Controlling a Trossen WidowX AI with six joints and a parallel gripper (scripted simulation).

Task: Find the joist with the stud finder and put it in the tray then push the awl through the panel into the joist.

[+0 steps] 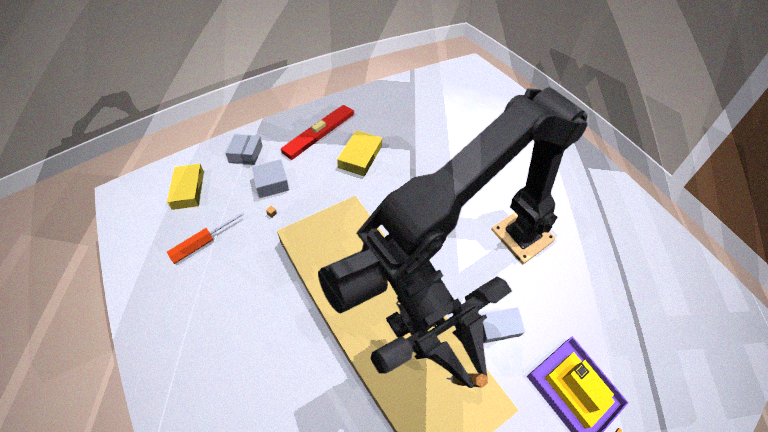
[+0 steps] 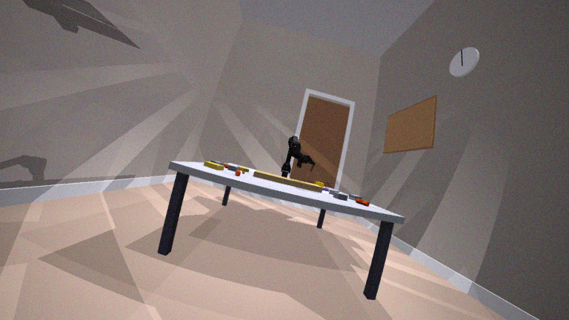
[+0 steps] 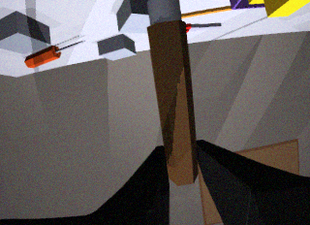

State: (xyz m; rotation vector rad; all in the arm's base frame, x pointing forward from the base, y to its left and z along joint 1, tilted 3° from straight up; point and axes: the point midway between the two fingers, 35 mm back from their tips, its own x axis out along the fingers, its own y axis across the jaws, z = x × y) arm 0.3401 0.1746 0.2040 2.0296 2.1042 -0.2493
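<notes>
The awl is 20 mm to the right of my gripper tip and 60 mm below it. Also, from my gripper tip: purple tray: 210 mm behind, 120 mm to the left, 190 mm below; then yellow stud finder: 210 mm behind, 110 mm to the left, 150 mm below; then grey block: 170 mm behind, 70 mm to the right, 190 mm below.
</notes>
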